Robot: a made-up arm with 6 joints. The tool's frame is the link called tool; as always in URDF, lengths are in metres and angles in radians. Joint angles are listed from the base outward.
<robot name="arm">
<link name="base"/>
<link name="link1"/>
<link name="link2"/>
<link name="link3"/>
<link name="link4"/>
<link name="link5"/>
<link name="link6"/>
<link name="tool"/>
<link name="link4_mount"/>
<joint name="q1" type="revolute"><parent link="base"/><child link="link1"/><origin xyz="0.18 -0.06 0.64" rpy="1.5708 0 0"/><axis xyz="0 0 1"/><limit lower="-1.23" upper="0.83"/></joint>
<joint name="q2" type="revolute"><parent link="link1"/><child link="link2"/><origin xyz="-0.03 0.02 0.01" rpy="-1.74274 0.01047 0.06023"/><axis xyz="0 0 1"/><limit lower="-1.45" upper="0.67"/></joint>
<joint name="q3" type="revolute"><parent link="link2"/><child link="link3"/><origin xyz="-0.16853 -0.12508 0.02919" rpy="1.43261 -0.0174 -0.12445"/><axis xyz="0 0 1"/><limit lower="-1.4" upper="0.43"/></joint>
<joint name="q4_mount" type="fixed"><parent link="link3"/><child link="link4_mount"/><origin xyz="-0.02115 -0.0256 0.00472"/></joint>
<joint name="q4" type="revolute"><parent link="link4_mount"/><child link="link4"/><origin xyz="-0.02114 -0.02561 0.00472" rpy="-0.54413 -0.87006 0.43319"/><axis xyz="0 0 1"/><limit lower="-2.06" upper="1.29"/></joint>
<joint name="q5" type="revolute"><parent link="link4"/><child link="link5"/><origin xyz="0.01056 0.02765 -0.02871" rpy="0.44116 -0.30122 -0.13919"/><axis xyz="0 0 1"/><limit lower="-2.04" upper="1.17"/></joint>
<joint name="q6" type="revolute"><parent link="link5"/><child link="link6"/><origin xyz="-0.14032 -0.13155 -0.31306" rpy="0.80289 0.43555 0.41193"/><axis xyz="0 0 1"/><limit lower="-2.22" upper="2.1"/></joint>
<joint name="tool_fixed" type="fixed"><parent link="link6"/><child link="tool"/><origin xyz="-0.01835 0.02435 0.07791" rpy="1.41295 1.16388 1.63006"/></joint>
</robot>
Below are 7 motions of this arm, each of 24 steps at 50 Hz.
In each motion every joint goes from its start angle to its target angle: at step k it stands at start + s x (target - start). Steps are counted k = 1, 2, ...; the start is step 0. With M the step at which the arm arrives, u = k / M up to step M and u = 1 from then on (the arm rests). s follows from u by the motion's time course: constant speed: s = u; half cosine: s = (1 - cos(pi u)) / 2; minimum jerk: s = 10 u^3 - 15 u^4 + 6 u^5.
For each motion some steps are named. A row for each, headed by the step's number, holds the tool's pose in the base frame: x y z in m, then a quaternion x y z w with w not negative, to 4 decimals.
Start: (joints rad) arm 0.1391 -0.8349 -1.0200 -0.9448 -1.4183 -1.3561
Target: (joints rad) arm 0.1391 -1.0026 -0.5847 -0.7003 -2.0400 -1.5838
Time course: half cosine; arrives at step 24
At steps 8, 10, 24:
8: 0.1490 -0.2028 0.5591 -0.2879 0.7819 -0.2522 0.4920
10: 0.1462 -0.2103 0.5799 -0.2646 0.7591 -0.2928 0.5176
24: 0.1130 -0.2257 0.6872 -0.1495 0.5937 -0.4762 0.6312

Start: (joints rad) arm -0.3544 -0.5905 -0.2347 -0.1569 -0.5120 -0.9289
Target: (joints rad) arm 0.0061 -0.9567 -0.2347 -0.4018 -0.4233 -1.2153
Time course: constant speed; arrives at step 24
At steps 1, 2, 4, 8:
1: 0.1907 -0.0594 0.5539 0.8266 -0.2424 0.3139 0.3993
2: 0.1925 -0.0616 0.5543 0.8243 -0.2534 0.3166 0.3952
4: 0.1960 -0.0662 0.5551 0.8194 -0.2751 0.3223 0.3861
8: 0.2021 -0.0752 0.5570 0.8083 -0.3180 0.3346 0.3654

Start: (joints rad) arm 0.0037 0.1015 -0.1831 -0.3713 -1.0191 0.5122
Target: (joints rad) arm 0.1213 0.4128 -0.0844 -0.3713 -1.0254 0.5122
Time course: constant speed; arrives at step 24
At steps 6, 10, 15, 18, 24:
6: 0.1697 0.0432 0.6678 0.5982 -0.4103 0.4638 0.5086
10: 0.1625 0.0450 0.6697 0.6025 -0.3991 0.4863 0.4911
15: 0.1533 0.0467 0.6718 0.6070 -0.3845 0.5138 0.4687
18: 0.1476 0.0474 0.6729 0.6093 -0.3754 0.5299 0.4550
24: 0.1360 0.0482 0.6746 0.6129 -0.3562 0.5613 0.4271

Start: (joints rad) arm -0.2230 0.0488 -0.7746 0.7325 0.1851 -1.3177
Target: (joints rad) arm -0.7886 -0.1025 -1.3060 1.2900 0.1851 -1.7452
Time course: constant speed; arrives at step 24
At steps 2, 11, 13, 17, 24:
2: 0.0728 -0.1361 0.4602 0.6784 0.5739 0.2579 0.3793
11: -0.0073 -0.1246 0.4892 0.6998 0.6652 0.0736 0.2497
13: -0.0239 -0.1208 0.4999 0.6989 0.6806 0.0331 0.2173
17: -0.0548 -0.1119 0.5256 0.6911 0.7057 -0.0462 0.1493
24: -0.0987 -0.0920 0.5834 0.6588 0.7308 -0.1768 0.0231

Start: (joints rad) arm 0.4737 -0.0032 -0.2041 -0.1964 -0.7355 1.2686
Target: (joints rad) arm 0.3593 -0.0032 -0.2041 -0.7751 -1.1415 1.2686
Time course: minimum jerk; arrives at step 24
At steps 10, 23, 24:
10: 0.2126 0.0425 0.6369 0.1463 -0.6338 0.3729 0.6617
23: 0.2174 -0.0145 0.7365 0.3924 -0.6442 0.1728 0.6334
24: 0.2174 -0.0146 0.7366 0.3926 -0.6441 0.1725 0.6334

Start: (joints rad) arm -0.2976 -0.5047 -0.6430 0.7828 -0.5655 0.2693
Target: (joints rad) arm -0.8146 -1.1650 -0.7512 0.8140 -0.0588 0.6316
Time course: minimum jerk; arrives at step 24
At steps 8, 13, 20, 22, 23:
8: 0.0383 0.0096 0.4469 0.3342 0.0896 0.4791 0.8067
13: 0.0073 -0.0136 0.4587 0.2329 0.2037 0.4074 0.8592
20: -0.0304 -0.0373 0.4895 0.1247 0.3499 0.3440 0.8624
22: -0.0334 -0.0390 0.4928 0.1164 0.3621 0.3396 0.8602
23: -0.0338 -0.0392 0.4933 0.1152 0.3639 0.3390 0.8599

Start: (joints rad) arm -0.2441 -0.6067 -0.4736 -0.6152 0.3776 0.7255
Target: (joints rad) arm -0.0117 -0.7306 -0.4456 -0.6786 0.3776 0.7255
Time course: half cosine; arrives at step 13
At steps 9, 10, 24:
9: 0.1158 -0.1198 0.4025 0.0836 -0.1824 0.1848 0.9621
10: 0.1213 -0.1194 0.4015 0.0813 -0.1957 0.1791 0.9607
24: 0.1291 -0.1189 0.4002 0.0783 -0.2142 0.1712 0.9585

